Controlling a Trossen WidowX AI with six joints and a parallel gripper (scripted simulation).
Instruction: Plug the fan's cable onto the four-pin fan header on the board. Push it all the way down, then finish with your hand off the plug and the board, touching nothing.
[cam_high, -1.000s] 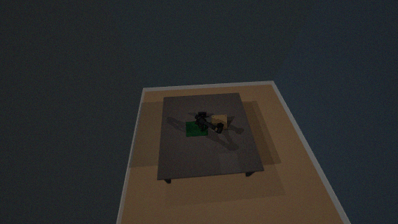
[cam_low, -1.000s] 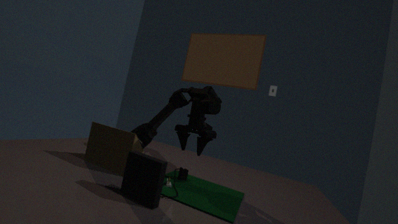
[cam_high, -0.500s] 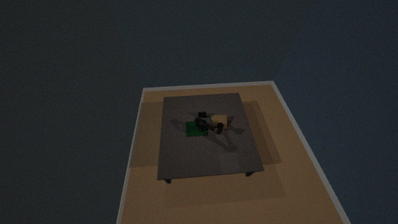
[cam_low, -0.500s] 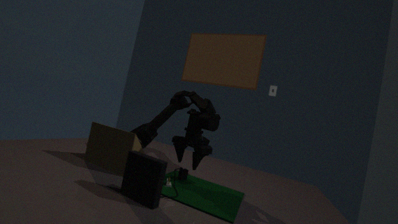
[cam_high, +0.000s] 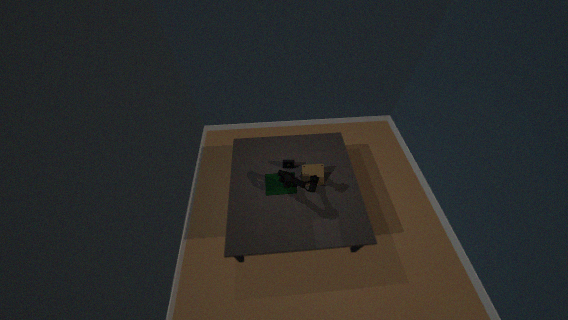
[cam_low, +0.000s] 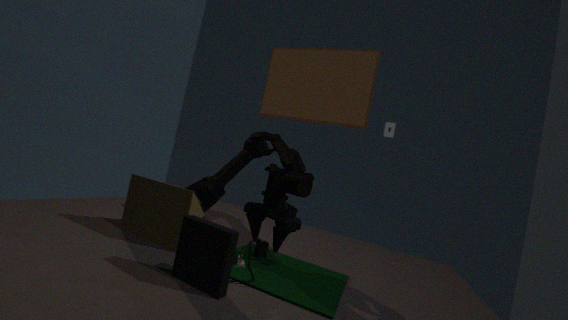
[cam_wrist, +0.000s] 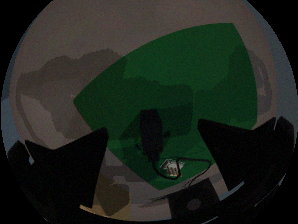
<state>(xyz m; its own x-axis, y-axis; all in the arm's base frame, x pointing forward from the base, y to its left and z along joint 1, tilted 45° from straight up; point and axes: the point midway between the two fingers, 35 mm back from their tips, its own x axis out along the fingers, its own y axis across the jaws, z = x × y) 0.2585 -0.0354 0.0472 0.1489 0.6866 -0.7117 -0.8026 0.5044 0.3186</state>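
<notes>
My gripper tip is 1 cm past the dark plug and 1 cm above it. Round my gripper tip: black fan: 23 cm to the right, 6 cm behind, 3 cm above; green board: 7 cm ahead, 6 cm to the right, 5 cm below.
</notes>
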